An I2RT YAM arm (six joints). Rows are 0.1 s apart.
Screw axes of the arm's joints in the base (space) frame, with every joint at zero. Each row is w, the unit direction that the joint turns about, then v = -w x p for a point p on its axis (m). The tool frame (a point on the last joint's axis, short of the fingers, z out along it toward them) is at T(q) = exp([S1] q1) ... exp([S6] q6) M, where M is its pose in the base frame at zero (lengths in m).
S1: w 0 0 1 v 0 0 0
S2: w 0 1 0 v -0.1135 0 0.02
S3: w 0 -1 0 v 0.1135 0 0.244
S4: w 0 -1 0 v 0.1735 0 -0.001
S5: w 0 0 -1 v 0 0.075 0
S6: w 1 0 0 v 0 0.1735 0
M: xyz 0.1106 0 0.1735 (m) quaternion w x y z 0.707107 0 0.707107 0
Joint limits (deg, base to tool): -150..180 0..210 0..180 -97..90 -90..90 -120..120
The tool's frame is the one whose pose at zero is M.
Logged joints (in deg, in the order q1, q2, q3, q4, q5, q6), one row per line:
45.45 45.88 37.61 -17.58 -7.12 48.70
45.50 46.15 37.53 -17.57 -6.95 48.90
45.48 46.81 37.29 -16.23 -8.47 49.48
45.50 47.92 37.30 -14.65 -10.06 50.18
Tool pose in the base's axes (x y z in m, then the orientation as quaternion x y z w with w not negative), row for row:
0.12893 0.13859 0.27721 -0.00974 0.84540 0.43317 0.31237
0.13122 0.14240 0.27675 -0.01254 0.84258 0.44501 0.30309
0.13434 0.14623 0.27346 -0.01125 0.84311 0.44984 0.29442
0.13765 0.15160 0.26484 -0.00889 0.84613 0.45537 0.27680
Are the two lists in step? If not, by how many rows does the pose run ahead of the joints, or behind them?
The pose runs 2 rows ahead of the joints: the pose in row i belongs to the joints in row i + 2.
